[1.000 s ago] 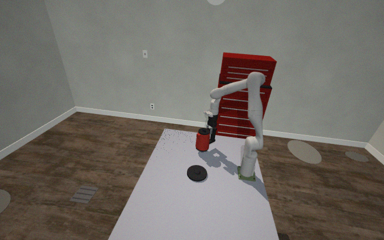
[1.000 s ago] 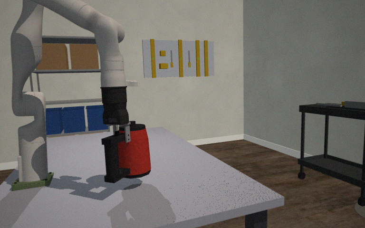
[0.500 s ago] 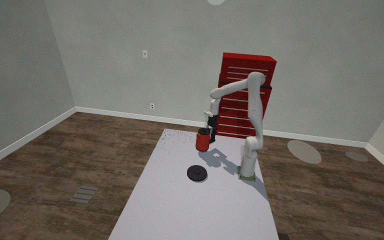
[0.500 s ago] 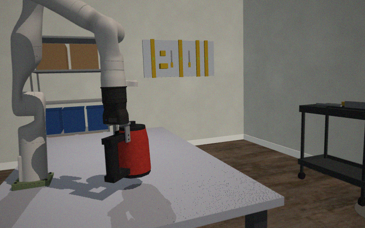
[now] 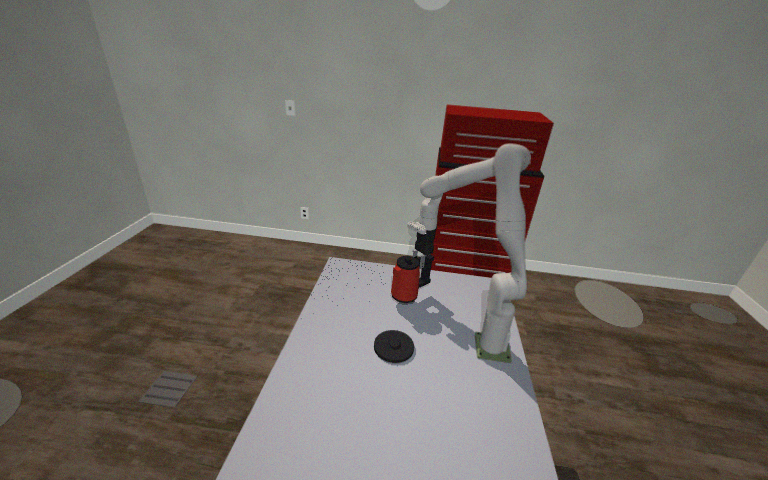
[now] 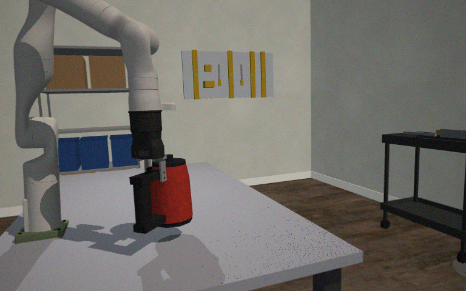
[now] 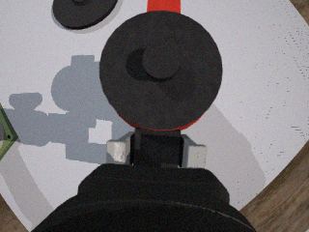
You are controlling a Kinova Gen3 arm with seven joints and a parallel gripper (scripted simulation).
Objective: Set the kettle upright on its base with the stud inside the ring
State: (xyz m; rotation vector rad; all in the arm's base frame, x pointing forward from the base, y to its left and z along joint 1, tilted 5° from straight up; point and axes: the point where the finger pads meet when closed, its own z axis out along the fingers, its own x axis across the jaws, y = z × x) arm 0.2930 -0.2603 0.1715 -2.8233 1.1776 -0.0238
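My hand is 2 cm short of the red kettle, 2 cm to the right of it and 5 cm above it. The rest, counted from my hand: round black base: 7 cm ahead, 31 cm to the left, 18 cm below.
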